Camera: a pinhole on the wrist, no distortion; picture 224 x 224 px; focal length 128.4 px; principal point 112.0 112.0 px. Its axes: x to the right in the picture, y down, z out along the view. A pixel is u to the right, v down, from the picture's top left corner.
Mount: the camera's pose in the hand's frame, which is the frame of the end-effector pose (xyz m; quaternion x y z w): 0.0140 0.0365 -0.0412 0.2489 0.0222 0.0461 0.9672
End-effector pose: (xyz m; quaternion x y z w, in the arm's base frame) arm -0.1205 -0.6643 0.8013 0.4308 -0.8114 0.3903 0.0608
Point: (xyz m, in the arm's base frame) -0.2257 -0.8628 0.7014
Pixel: 206 200
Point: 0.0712 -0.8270 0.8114
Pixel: 89 60
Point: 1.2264 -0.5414 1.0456
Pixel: outside the picture
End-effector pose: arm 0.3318 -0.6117 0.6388 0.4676 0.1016 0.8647 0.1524
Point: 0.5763 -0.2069 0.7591
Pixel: 125 56
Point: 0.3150 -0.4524 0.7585
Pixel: 212 41
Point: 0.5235 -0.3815 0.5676
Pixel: 59 34
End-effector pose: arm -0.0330 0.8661 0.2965 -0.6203 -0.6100 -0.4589 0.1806
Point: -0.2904 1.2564 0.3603
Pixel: 205 43
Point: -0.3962 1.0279 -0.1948
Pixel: 35 28
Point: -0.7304 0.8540 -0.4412
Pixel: outside the picture
